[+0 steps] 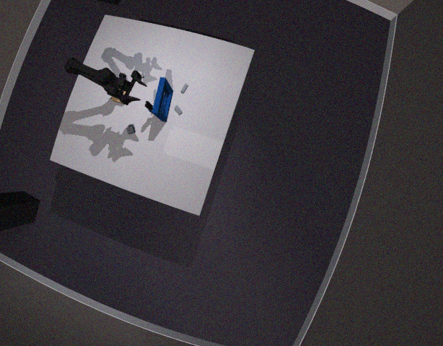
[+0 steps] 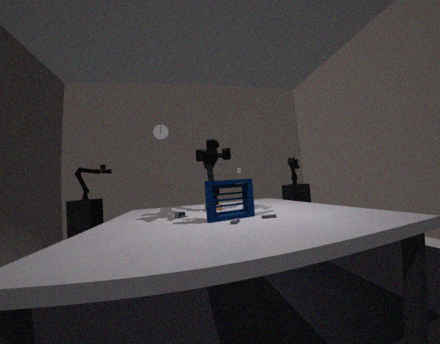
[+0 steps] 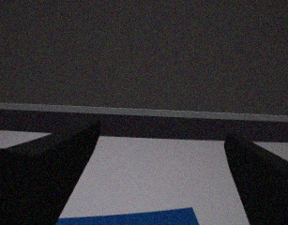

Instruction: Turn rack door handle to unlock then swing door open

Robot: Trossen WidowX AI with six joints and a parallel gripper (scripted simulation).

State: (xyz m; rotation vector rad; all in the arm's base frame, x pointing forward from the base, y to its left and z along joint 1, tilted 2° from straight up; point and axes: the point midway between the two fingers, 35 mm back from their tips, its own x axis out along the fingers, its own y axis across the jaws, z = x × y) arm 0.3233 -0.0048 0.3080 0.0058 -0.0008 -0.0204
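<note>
My gripper tip is 5 cm past the dark handle, 2 cm to the left of it and 22 cm above it.
</note>
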